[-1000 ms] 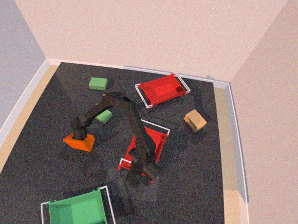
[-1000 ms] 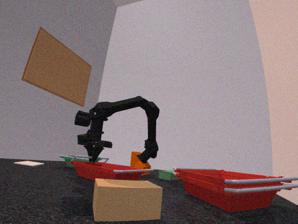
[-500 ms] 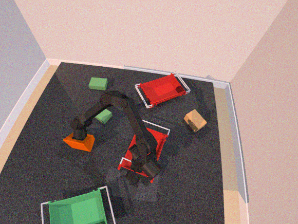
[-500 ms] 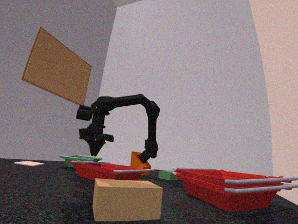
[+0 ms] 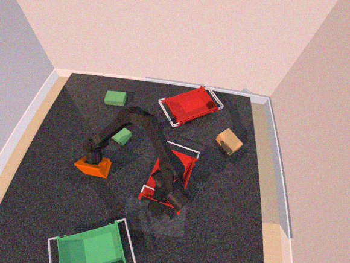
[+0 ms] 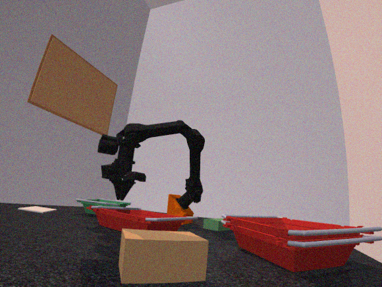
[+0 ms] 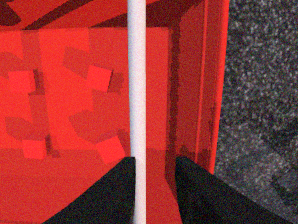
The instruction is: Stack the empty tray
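The green tray lies 270 mm behind my gripper tip, 280 mm to the right of it and 40 mm below it. From my gripper tip the other things lie so: tan box (330 mm ahead, 330 mm to the left, 60 mm below).
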